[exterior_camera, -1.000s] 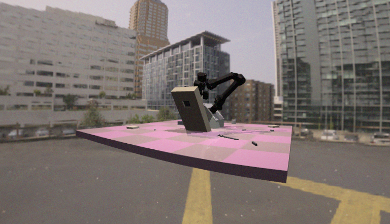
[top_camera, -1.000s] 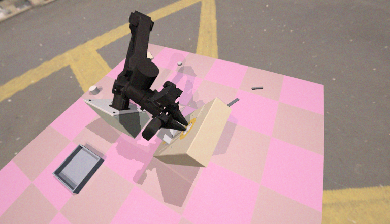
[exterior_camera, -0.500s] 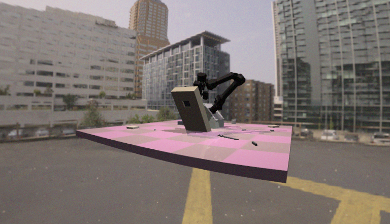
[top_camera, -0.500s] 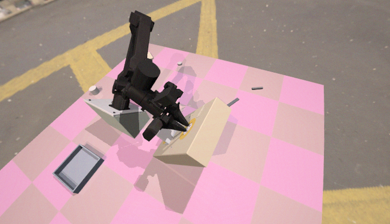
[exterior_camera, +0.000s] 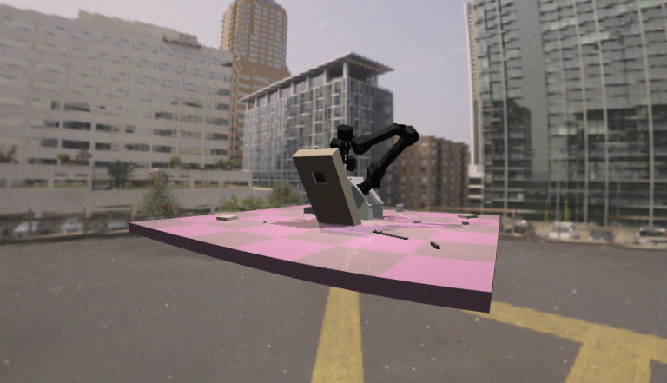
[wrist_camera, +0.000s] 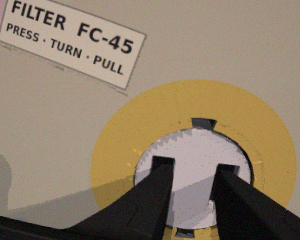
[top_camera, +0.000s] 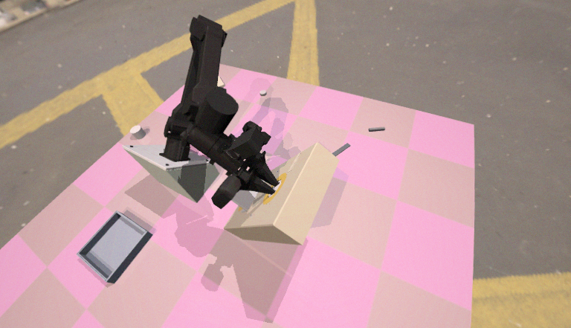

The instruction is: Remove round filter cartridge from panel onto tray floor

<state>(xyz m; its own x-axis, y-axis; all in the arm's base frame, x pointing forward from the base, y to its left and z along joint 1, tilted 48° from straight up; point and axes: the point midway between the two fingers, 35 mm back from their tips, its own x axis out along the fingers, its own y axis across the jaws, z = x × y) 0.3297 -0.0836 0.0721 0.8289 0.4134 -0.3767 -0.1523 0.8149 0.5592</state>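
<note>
My gripper tip is now 1 cm short of the round filter cartridge and 1 cm above it. The rest, counted from my gripper tip: grey tray (43 cm behind, 28 cm to the right, 22 cm below); then beige service panel (4 cm behind, 8 cm below).
</note>
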